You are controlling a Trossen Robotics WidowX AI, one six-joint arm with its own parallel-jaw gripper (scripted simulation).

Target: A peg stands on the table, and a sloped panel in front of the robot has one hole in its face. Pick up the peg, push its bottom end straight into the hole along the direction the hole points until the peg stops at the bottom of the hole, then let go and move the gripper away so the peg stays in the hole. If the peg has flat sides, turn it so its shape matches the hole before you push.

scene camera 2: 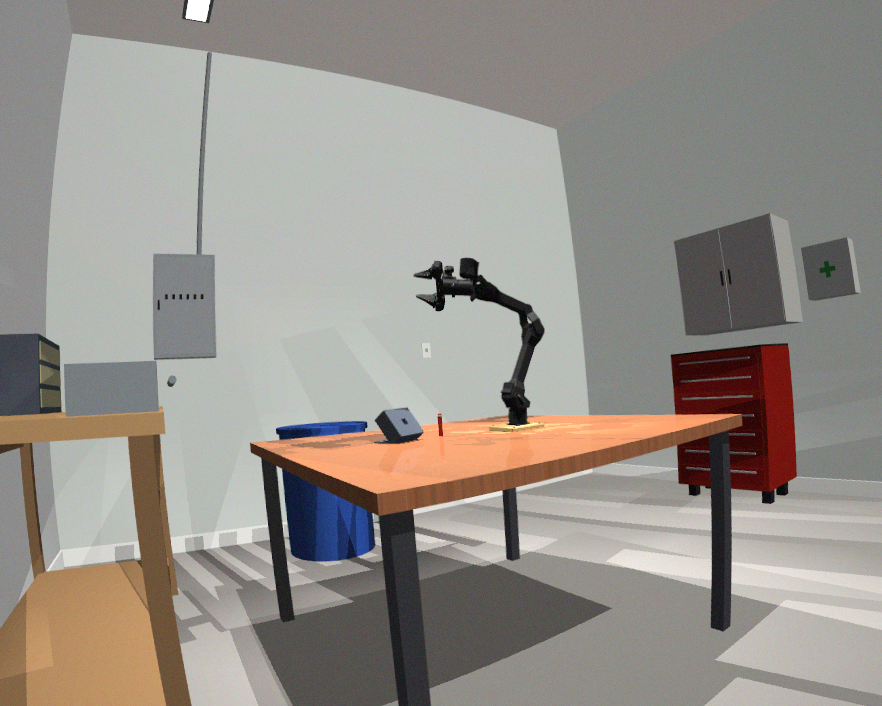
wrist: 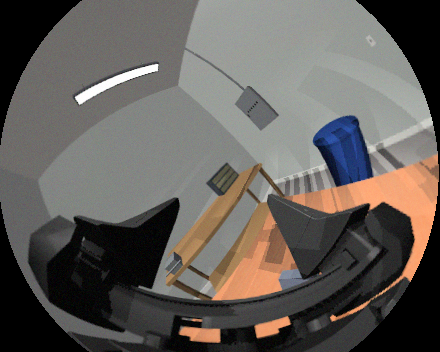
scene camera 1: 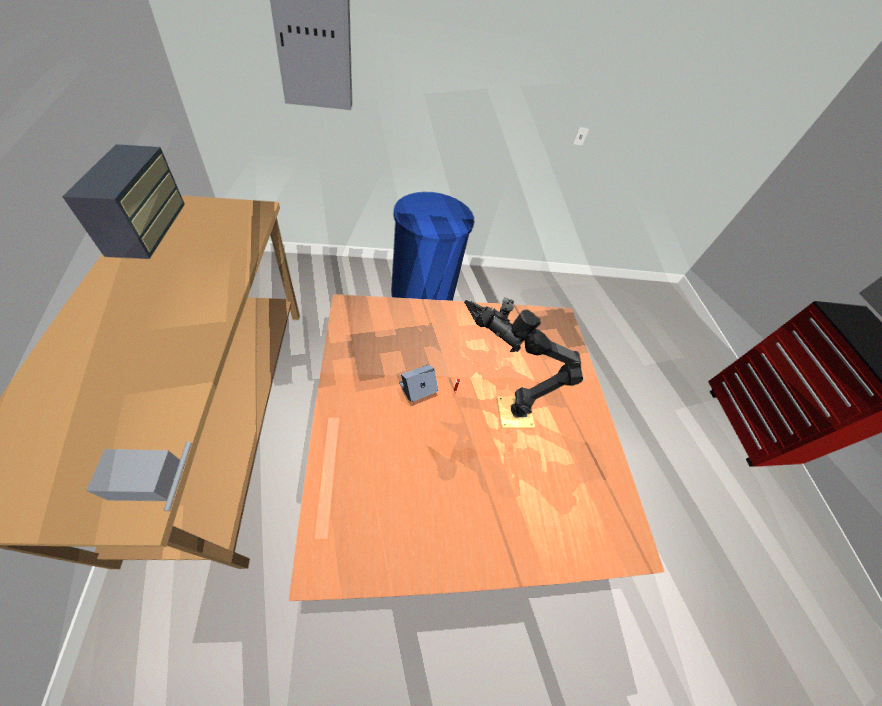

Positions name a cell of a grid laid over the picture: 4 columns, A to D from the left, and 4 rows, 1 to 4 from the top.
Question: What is my gripper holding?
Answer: Nothing.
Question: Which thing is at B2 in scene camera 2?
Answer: My gripper.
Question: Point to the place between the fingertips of my gripper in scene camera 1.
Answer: At C2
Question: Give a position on a grey sloped panel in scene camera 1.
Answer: B3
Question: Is my gripper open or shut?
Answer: Open.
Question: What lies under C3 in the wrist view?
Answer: My gripper.
